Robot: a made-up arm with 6 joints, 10 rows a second.
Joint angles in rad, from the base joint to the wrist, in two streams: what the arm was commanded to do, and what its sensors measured. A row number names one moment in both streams.
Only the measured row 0 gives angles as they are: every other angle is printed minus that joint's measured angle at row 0.
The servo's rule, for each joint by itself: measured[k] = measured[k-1] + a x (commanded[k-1-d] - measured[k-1]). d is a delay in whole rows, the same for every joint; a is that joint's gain. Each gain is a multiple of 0.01, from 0.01 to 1. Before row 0 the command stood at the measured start. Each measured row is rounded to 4 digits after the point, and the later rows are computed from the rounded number. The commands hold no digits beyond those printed.
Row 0, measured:
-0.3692 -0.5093 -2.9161 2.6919 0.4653 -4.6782
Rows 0 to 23, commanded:
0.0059 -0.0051 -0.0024 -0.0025 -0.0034 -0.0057
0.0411 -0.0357 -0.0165 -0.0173 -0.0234 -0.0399
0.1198 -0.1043 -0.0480 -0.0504 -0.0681 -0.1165
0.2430 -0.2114 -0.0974 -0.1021 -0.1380 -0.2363
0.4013 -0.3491 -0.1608 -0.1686 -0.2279 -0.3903
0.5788 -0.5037 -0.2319 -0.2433 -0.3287 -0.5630
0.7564 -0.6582 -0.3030 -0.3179 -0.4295 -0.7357
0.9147 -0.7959 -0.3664 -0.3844 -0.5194 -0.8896
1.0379 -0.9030 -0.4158 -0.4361 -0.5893 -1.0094
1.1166 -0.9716 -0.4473 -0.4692 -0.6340 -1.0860
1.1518 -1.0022 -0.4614 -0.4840 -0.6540 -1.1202
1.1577 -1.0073 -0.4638 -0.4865 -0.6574 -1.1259
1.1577 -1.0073 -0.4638 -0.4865 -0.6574 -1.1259
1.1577 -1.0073 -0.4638 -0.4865 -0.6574 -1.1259
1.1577 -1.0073 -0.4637 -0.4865 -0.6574 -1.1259
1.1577 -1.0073 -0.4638 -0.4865 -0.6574 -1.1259
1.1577 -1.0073 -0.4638 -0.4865 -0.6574 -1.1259
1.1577 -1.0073 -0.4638 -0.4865 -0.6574 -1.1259
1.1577 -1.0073 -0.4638 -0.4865 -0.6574 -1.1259
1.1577 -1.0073 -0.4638 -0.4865 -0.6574 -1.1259
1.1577 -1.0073 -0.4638 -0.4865 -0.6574 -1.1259
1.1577 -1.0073 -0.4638 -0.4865 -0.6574 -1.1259
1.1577 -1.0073 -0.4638 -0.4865 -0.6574 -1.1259
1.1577 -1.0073 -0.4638 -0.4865 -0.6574 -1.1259
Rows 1 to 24, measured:
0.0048 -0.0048 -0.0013 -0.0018 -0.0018 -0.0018
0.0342 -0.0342 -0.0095 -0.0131 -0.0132 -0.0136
0.1035 -0.1008 -0.0303 -0.0403 -0.0423 -0.0455
0.2165 -0.2059 -0.0665 -0.0854 -0.0930 -0.1046
0.3662 -0.3419 -0.1174 -0.1461 -0.1645 -0.1932
0.5384 -0.4956 -0.1792 -0.2171 -0.2515 -0.3078
0.7150 -0.6501 -0.2461 -0.2907 -0.3458 -0.4404
0.8768 -0.7886 -0.3111 -0.3591 -0.4378 -0.5797
1.0073 -0.8973 -0.3676 -0.4153 -0.5181 -0.7129
1.0958 -0.9679 -0.4106 -0.4546 -0.5795 -0.8286
1.1412 -1.0005 -0.4380 -0.4761 -0.6190 -0.9190
1.1546 -1.0070 -0.4519 -0.4837 -0.6394 -0.9831
1.1571 -1.0073 -0.4583 -0.4857 -0.6489 -1.0274
1.1576 -1.0073 -0.4613 -0.4863 -0.6534 -1.0579
1.1577 -1.0073 -0.4626 -0.4864 -0.6555 -1.0790
1.1577 -1.0073 -0.4632 -0.4865 -0.6565 -1.0935
1.1577 -1.0073 -0.4635 -0.4865 -0.6570 -1.1035
1.1577 -1.0073 -0.4637 -0.4865 -0.6572 -1.1104
1.1577 -1.0073 -0.4638 -0.4865 -0.6573 -1.1152
1.1577 -1.0073 -0.4638 -0.4865 -0.6574 -1.1185
1.1577 -1.0073 -0.4638 -0.4865 -0.6574 -1.1208
1.1577 -1.0073 -0.4638 -0.4865 -0.6574 -1.1224
1.1577 -1.0073 -0.4638 -0.4865 -0.6574 -1.1235
1.1577 -1.0073 -0.4638 -0.4865 -0.6574 -1.1242
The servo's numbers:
d 0
a 0.81 0.95 0.54 0.73 0.53 0.31

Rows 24 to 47, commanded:
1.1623 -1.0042 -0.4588 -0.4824 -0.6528 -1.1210
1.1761 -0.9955 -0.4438 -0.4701 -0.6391 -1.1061
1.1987 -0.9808 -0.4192 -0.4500 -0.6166 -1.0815
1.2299 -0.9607 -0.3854 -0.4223 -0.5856 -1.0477
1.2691 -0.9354 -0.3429 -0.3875 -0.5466 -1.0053
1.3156 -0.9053 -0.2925 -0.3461 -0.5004 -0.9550
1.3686 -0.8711 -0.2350 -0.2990 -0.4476 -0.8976
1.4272 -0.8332 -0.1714 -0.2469 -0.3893 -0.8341
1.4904 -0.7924 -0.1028 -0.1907 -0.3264 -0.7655
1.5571 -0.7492 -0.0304 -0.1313 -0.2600 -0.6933
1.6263 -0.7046 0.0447 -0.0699 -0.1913 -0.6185
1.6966 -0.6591 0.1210 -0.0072 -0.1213 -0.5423
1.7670 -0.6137 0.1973 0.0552 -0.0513 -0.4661
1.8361 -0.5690 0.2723 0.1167 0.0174 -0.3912
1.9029 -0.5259 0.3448 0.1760 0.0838 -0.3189
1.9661 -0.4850 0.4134 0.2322 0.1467 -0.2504
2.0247 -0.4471 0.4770 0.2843 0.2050 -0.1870
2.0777 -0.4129 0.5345 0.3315 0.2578 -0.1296
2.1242 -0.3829 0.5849 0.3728 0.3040 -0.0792
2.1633 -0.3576 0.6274 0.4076 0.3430 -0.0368
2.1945 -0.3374 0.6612 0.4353 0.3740 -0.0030
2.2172 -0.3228 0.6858 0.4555 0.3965 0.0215
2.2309 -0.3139 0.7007 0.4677 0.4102 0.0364
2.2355 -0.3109 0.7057 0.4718 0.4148 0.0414
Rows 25 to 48, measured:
1.1614 -1.0044 -0.4611 -0.4835 -0.6550 -1.1232
1.1733 -0.9959 -0.4518 -0.4737 -0.6466 -1.1179
1.1939 -0.9816 -0.4342 -0.4564 -0.6307 -1.1066
1.2231 -0.9617 -0.4078 -0.4315 -0.6068 -1.0883
1.2604 -0.9367 -0.3728 -0.3994 -0.5749 -1.0626
1.3051 -0.9069 -0.3294 -0.3605 -0.5354 -1.0292
1.3565 -0.8729 -0.2784 -0.3156 -0.4889 -0.9884
1.4138 -0.8352 -0.2206 -0.2654 -0.4361 -0.9406
1.4758 -0.7945 -0.1570 -0.2109 -0.3780 -0.8863
1.5417 -0.7515 -0.0886 -0.1528 -0.3155 -0.8265
1.6102 -0.7069 -0.0166 -0.0923 -0.2497 -0.7620
1.6802 -0.6615 0.0577 -0.0302 -0.1816 -0.6939
1.7505 -0.6161 0.1331 0.0321 -0.1125 -0.6233
1.8198 -0.5714 0.2083 0.0939 -0.0437 -0.5513
1.8871 -0.5282 0.2820 0.1538 0.0239 -0.4793
1.9511 -0.4872 0.3530 0.2110 0.0890 -0.4083
2.0107 -0.4491 0.4200 0.2645 0.1505 -0.3397
2.0650 -0.4147 0.4818 0.3134 0.2074 -0.2746
2.1130 -0.3845 0.5375 0.3568 0.2586 -0.2140
2.1537 -0.3589 0.5860 0.3939 0.3033 -0.1591
2.1867 -0.3385 0.6266 0.4241 0.3408 -0.1107
2.2114 -0.3236 0.6586 0.4470 0.3703 -0.0697
2.2272 -0.3144 0.6813 0.4621 0.3914 -0.0368
2.2339 -0.3111 0.6945 0.4692 0.4038 -0.0126

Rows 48 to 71, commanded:
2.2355 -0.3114 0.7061 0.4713 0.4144 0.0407
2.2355 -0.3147 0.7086 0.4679 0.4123 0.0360
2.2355 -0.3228 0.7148 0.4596 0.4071 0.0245
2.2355 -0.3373 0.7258 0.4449 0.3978 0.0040
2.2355 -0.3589 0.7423 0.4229 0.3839 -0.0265
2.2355 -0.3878 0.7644 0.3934 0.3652 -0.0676
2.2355 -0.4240 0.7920 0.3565 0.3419 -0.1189
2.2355 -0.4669 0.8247 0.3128 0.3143 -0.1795
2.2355 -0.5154 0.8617 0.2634 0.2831 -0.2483
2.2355 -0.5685 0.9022 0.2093 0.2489 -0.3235
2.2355 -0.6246 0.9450 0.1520 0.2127 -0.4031
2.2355 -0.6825 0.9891 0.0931 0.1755 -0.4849
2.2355 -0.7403 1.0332 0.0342 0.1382 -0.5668
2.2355 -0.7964 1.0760 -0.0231 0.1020 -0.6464
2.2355 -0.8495 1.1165 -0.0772 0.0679 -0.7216
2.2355 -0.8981 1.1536 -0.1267 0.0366 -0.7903
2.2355 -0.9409 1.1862 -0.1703 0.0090 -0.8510
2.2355 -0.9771 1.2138 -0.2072 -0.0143 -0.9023
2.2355 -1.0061 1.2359 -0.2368 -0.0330 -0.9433
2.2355 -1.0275 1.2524 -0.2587 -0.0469 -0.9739
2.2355 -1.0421 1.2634 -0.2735 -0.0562 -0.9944
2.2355 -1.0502 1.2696 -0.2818 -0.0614 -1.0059
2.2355 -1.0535 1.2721 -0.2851 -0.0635 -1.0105
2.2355 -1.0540 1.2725 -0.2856 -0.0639 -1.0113
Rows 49 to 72, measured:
2.2352 -0.3114 0.7008 0.4707 0.4094 0.0039
2.2354 -0.3145 0.7050 0.4687 0.4109 0.0139
2.2355 -0.3224 0.7103 0.4621 0.4089 0.0172
2.2355 -0.3366 0.7187 0.4495 0.4030 0.0131
2.2355 -0.3578 0.7314 0.4301 0.3929 0.0008
2.2355 -0.3863 0.7492 0.4033 0.3782 -0.0204
2.2355 -0.4221 0.7723 0.3691 0.3590 -0.0509
2.2355 -0.4647 0.8006 0.3280 0.3353 -0.0908
2.2355 -0.5129 0.8336 0.2808 0.3076 -0.1396
2.2355 -0.5657 0.8706 0.2286 0.2765 -0.1966
2.2355 -0.6217 0.9108 0.1727 0.2427 -0.2606
2.2355 -0.6795 0.9531 0.1146 0.2071 -0.3301
2.2355 -0.7373 0.9964 0.0559 0.1706 -0.4035
2.2355 -0.7934 1.0394 -0.0018 0.1342 -0.4788
2.2355 -0.8467 1.0810 -0.0568 0.0991 -0.5541
2.2355 -0.8955 1.1202 -0.1078 0.0660 -0.6273
2.2355 -0.9386 1.1558 -0.1534 0.0358 -0.6966
2.2355 -0.9752 1.1871 -0.1927 0.0092 -0.7604
2.2355 -1.0046 1.2135 -0.2249 -0.0132 -0.8171
2.2355 -1.0264 1.2345 -0.2496 -0.0311 -0.8657
2.2355 -1.0413 1.2501 -0.2670 -0.0444 -0.9056
2.2355 -1.0498 1.2606 -0.2778 -0.0534 -0.9367
2.2355 -1.0533 1.2668 -0.2831 -0.0588 -0.9596
2.2355 -1.0540 1.2699 -0.2849 -0.0615 -0.9756

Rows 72 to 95, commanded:
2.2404 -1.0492 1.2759 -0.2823 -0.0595 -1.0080
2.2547 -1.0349 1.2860 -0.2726 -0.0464 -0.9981
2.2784 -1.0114 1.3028 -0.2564 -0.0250 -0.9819
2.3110 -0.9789 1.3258 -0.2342 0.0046 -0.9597
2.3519 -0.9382 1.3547 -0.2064 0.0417 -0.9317
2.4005 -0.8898 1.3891 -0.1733 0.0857 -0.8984
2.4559 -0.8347 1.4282 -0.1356 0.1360 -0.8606
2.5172 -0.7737 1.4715 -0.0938 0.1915 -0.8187
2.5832 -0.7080 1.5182 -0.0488 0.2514 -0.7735
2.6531 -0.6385 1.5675 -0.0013 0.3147 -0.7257
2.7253 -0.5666 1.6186 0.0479 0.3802 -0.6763
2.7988 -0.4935 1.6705 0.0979 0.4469 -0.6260
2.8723 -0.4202 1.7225 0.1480 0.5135 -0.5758
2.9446 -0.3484 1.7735 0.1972 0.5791 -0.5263
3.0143 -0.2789 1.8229 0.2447 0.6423 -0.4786
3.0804 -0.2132 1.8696 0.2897 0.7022 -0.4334
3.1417 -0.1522 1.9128 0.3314 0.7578 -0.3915
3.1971 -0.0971 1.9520 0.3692 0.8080 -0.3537
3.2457 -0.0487 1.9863 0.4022 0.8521 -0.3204
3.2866 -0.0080 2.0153 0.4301 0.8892 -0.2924
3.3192 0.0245 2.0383 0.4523 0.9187 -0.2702
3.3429 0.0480 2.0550 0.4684 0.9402 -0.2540
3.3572 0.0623 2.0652 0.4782 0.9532 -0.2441
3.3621 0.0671 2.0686 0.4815 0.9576 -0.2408
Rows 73 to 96, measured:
2.2395 -1.0494 1.2731 -0.2830 -0.0604 -0.9856
2.2518 -1.0356 1.2801 -0.2754 -0.0530 -0.9895
2.2733 -1.0126 1.2924 -0.2615 -0.0382 -0.9871
2.3038 -0.9806 1.3104 -0.2416 -0.0155 -0.9786
2.3428 -0.9403 1.3343 -0.2159 0.0148 -0.9641
2.3895 -0.8923 1.3639 -0.1848 0.0524 -0.9437
2.4433 -0.8376 1.3986 -0.1489 0.0967 -0.9179
2.5032 -0.7769 1.4380 -0.1087 0.1469 -0.8871
2.5680 -0.7114 1.4813 -0.0650 0.2023 -0.8519
2.6369 -0.6421 1.5278 -0.0185 0.2619 -0.8128
2.7085 -0.5704 1.5768 0.0300 0.3246 -0.7705
2.7816 -0.4973 1.6274 0.0796 0.3894 -0.7257
2.8551 -0.4241 1.6788 0.1295 0.4552 -0.6792
2.9276 -0.3522 1.7299 0.1789 0.5209 -0.6318
2.9978 -0.2826 1.7801 0.2269 0.5852 -0.5843
3.0647 -0.2167 1.8284 0.2727 0.6472 -0.5375
3.1271 -0.1554 1.8740 0.3156 0.7058 -0.4922
3.1838 -0.1000 1.9161 0.3547 0.7600 -0.4493
3.2339 -0.0513 1.9540 0.3894 0.8088 -0.4093
3.2766 -0.0102 1.9871 0.4191 0.8514 -0.3731
3.3111 0.0228 2.0147 0.4433 0.8871 -0.3412
3.3369 0.0467 2.0365 0.4616 0.9152 -0.3142
3.3533 0.0615 2.0520 0.4737 0.9353 -0.2925
3.3604 0.0668 2.0610 0.4794 0.9471 -0.2765

